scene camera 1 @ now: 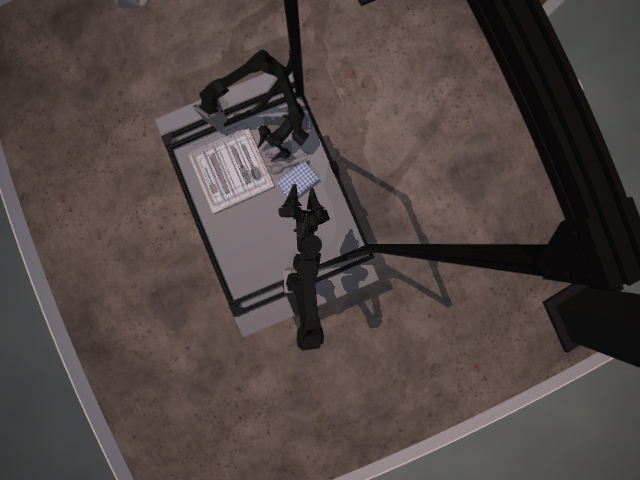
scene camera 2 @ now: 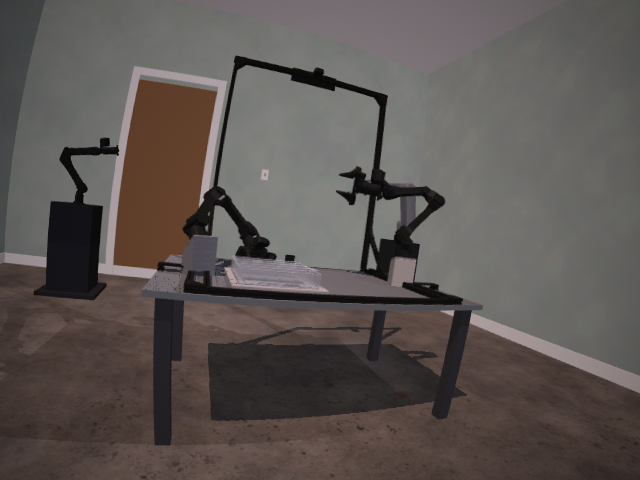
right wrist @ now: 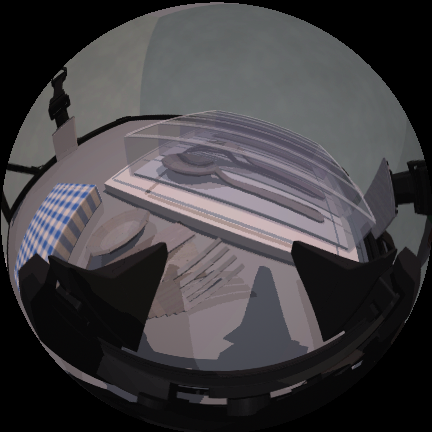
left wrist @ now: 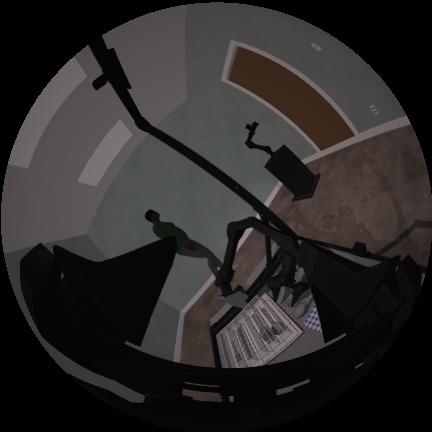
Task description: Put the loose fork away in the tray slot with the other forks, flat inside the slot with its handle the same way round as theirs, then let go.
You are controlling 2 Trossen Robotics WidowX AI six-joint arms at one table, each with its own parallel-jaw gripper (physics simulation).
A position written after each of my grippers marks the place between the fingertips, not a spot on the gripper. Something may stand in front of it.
Observation:
My left gripper (scene camera 1: 303, 186) is open, holding nothing. My right gripper (right wrist: 231, 249) is open, holding nothing. I also see a cutlery tray (right wrist: 254, 166).
My left gripper also shows in the left wrist view (left wrist: 241, 245). My right gripper shows as well in the left wrist view (left wrist: 282, 304).

